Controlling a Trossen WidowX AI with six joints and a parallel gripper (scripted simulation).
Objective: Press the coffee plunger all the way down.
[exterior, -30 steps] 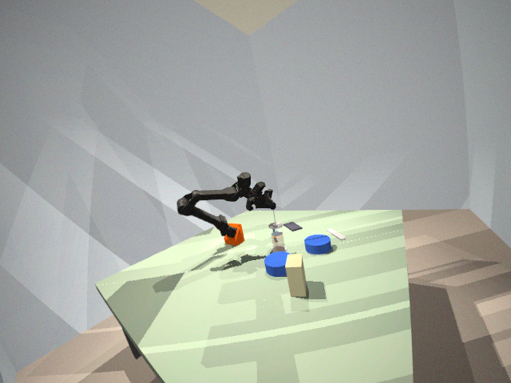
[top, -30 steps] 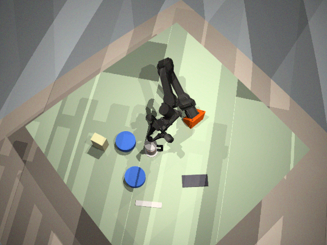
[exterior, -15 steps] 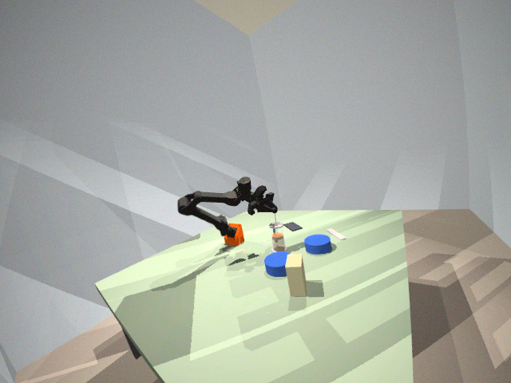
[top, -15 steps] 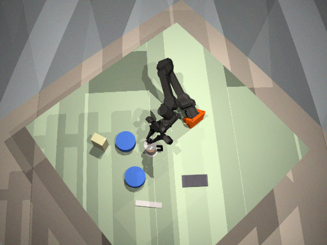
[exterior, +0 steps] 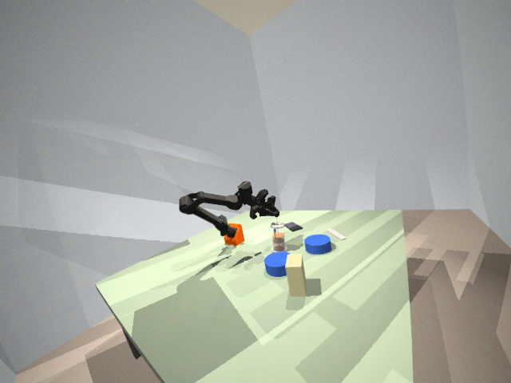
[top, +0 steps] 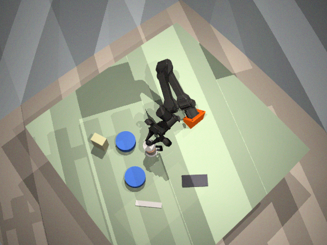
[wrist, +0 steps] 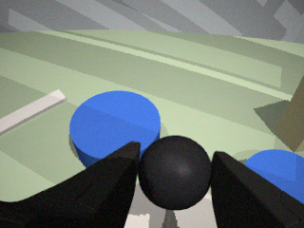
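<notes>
The coffee press is 100 mm below my gripper tip, 30 mm behind it and 10 mm to the left of it. From my gripper tip the other things lie so: dark flat plate: 300 mm to the left, 190 mm below, 120 mm behind.
</notes>
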